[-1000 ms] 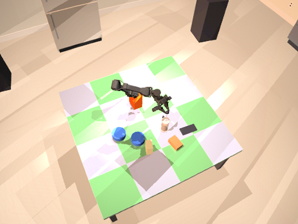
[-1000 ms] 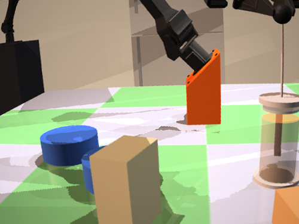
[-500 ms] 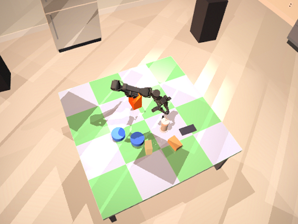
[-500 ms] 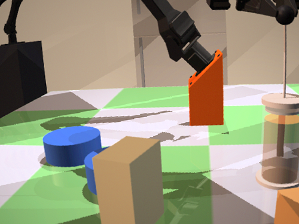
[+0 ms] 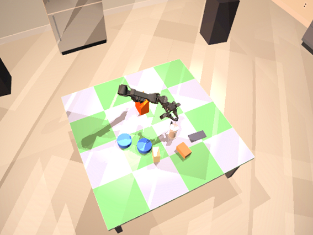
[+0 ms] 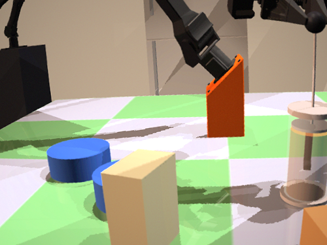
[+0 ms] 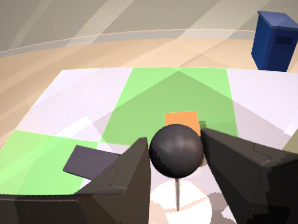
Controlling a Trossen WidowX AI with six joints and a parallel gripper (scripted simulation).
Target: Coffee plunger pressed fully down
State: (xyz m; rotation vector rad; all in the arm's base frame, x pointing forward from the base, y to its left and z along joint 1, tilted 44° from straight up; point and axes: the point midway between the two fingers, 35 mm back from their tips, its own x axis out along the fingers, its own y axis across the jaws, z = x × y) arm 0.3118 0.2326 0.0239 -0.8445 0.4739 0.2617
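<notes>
My gripper tip is 13 cm above the coffee press and 3 cm past it. From my gripper tip the other things lie so: dark flat slab (25 cm below, 20 cm to the left, 6 cm ahead).
</notes>
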